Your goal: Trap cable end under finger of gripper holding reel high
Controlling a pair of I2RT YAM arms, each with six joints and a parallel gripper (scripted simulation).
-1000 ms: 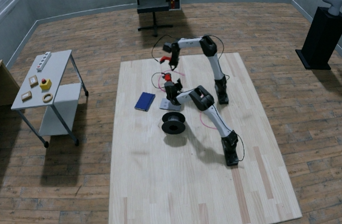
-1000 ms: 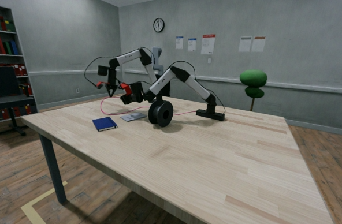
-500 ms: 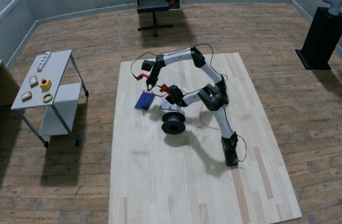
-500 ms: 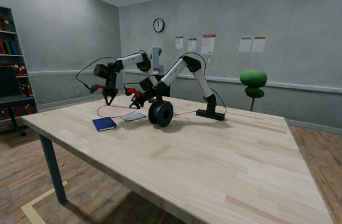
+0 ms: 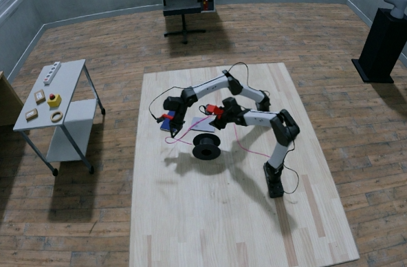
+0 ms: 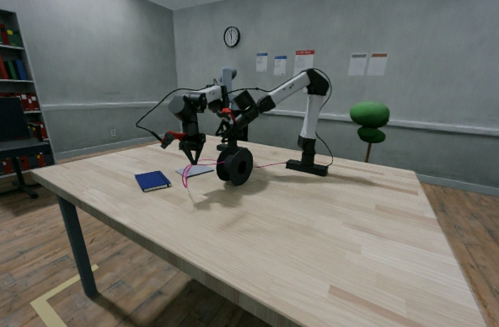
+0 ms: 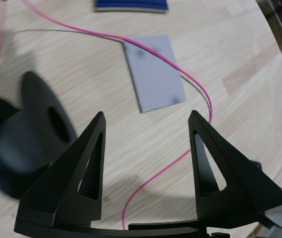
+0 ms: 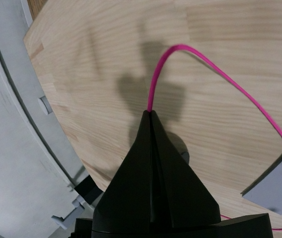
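My left gripper is now 30 mm short of the black reel, 120 mm to the right of it and 90 mm above it. Also, from my left hand: grey flat pad: 60 mm ahead, 110 mm to the right, 170 mm below.
Right now the black reel is 18 cm behind my right hand, 4 cm to the left of it and 5 cm below it. The rest, counted from my right hand: grey flat pad (16 cm behind, 19 cm to the right, 12 cm below).
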